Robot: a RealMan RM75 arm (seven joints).
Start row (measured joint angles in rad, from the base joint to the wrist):
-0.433 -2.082 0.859 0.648 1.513 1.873 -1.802
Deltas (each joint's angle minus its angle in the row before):
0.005 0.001 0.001 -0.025 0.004 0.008 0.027
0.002 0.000 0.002 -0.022 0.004 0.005 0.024
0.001 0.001 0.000 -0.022 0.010 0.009 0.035
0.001 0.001 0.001 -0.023 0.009 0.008 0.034
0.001 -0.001 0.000 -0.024 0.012 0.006 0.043
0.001 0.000 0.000 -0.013 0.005 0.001 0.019
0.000 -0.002 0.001 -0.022 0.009 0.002 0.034
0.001 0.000 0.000 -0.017 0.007 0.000 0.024
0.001 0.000 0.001 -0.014 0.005 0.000 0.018
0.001 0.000 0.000 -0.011 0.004 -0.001 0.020
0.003 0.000 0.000 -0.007 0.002 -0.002 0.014
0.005 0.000 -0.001 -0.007 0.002 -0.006 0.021
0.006 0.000 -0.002 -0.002 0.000 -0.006 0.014
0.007 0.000 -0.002 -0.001 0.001 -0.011 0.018
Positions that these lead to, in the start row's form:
-0.428 -2.081 0.860 0.623 1.517 1.881 -1.775
-0.426 -2.081 0.862 0.601 1.521 1.886 -1.751
-0.425 -2.080 0.862 0.579 1.531 1.895 -1.716
-0.424 -2.079 0.863 0.556 1.540 1.903 -1.682
-0.423 -2.080 0.863 0.532 1.552 1.909 -1.639
-0.422 -2.080 0.863 0.519 1.557 1.910 -1.620
-0.422 -2.082 0.864 0.497 1.566 1.912 -1.586
-0.421 -2.082 0.864 0.480 1.573 1.912 -1.562
-0.420 -2.082 0.865 0.466 1.578 1.912 -1.544
-0.419 -2.082 0.865 0.455 1.582 1.911 -1.524
-0.416 -2.082 0.865 0.448 1.584 1.909 -1.510
-0.411 -2.082 0.864 0.441 1.586 1.903 -1.489
-0.405 -2.082 0.862 0.439 1.586 1.897 -1.475
-0.398 -2.082 0.860 0.438 1.587 1.886 -1.457

